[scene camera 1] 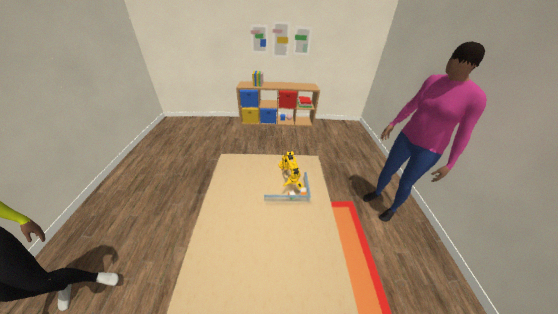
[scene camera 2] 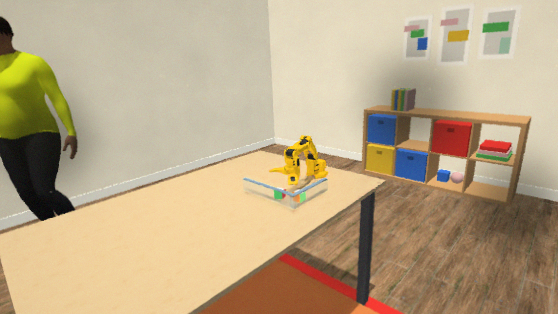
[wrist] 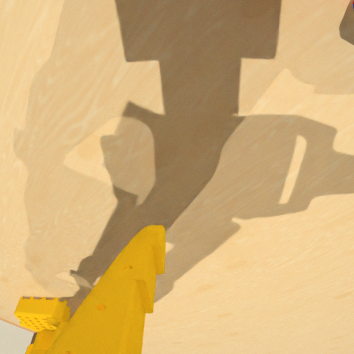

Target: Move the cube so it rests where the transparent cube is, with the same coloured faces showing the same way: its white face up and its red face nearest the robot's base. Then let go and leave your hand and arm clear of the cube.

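Where they show: hand, tool point: (scene camera 1: 293,183) (scene camera 2: 295,184); arm's base, link origin: (scene camera 1: 284,167) (scene camera 2: 314,175).
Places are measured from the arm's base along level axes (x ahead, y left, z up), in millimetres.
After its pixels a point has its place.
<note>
The solid cube (scene camera 1: 292,194) (scene camera 2: 278,194) appears to be the one with a white top and green and red sides, inside the low walls. The transparent cube (scene camera 1: 303,190) (scene camera 2: 300,197) appears to be the paler one nearer the walls' corner, white on top, with orange and green sides. Both are small and blurred. My gripper (scene camera 1: 294,186) {x 214, y 52, z 37 mm} (scene camera 2: 282,175) (wrist: 101,268) is open and empty, above the table on the base side of the cubes. A shaded cube part (wrist: 347,26) shows at the wrist view's upper right edge; which cube it is, I cannot tell.
Low clear walls with blue top edges (scene camera 1: 280,196) {x 347, y -47, z 60 mm} (scene camera 2: 265,186) {x 350, y -4, z 58 mm} form an L beyond and beside the cubes. The table (scene camera 1: 240,240) {x 629, y -284, z 0 mm} (scene camera 2: 150,240) {x 848, y -83, z 0 mm} bears the arm. A person in pink (scene camera 1: 445,110) stands right of it; another in yellow-green (scene camera 2: 30,95) is on the left.
</note>
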